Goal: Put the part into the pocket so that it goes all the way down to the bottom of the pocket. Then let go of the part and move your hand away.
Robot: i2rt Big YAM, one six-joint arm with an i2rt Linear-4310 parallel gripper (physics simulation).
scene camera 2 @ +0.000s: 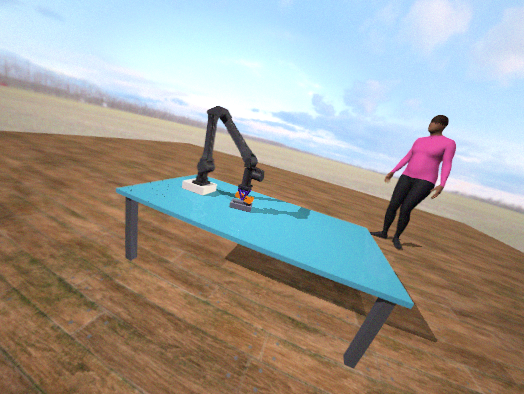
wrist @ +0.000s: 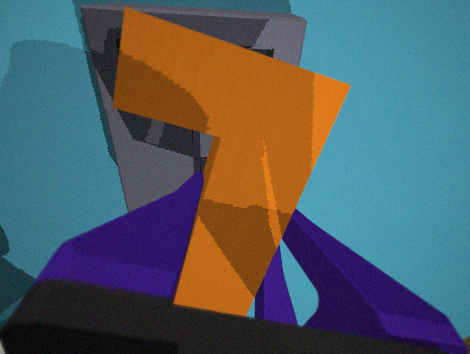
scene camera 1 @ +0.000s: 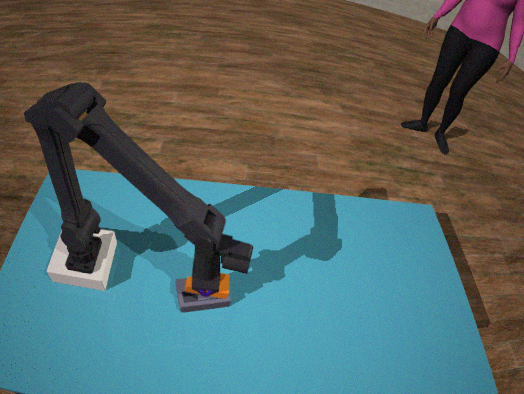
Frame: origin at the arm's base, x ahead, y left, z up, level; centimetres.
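Where they show: gripper, fingertip midpoint: [scene camera 2: 242, 199] [wrist: 232, 192] [scene camera 1: 205, 290]; arm's base at its link origin: [scene camera 2: 201, 183] [scene camera 1: 84, 254].
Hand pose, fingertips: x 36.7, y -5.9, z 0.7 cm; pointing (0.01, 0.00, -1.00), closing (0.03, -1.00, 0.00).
Note:
Each offset is from my fingertips to the top centre of the thing. "spot": to the spot under its first point. Level surfaces: height alone.
The orange L-shaped part {dx +0.3, dy +1.5, dz +4.2 cm} [scene camera 1: 224, 287] [scene camera 2: 249, 200] [wrist: 225, 100] is held over the grey block {dx -0.8, dy +1.7, dz -2.7 cm} [scene camera 1: 200, 305] [scene camera 2: 241, 206] [wrist: 145, 175]. It sits above the block's top, not down in the pocket. In the wrist view it is turned relative to the block, and its right corner sticks out past the block's edge. Dark stretches of the pocket {spot: dx +0.3, dy +4.0, dz -2.8 cm} [wrist: 160, 132] show beside and behind the part; the rest is hidden under it. My gripper [scene camera 1: 206, 292] [scene camera 2: 244, 194] [wrist: 232, 192], with purple fingers, is shut on the part's long leg. Whether part and block touch is unclear.
The blue table {dz -6.3 cm} [scene camera 1: 350, 300] [scene camera 2: 300, 240] bears the block and the arm's white base [scene camera 1: 77, 280] [scene camera 2: 200, 188]. The base stands left of the block. A person in a pink top [scene camera 1: 482, 22] [scene camera 2: 429, 157] stands on the floor beyond the table.

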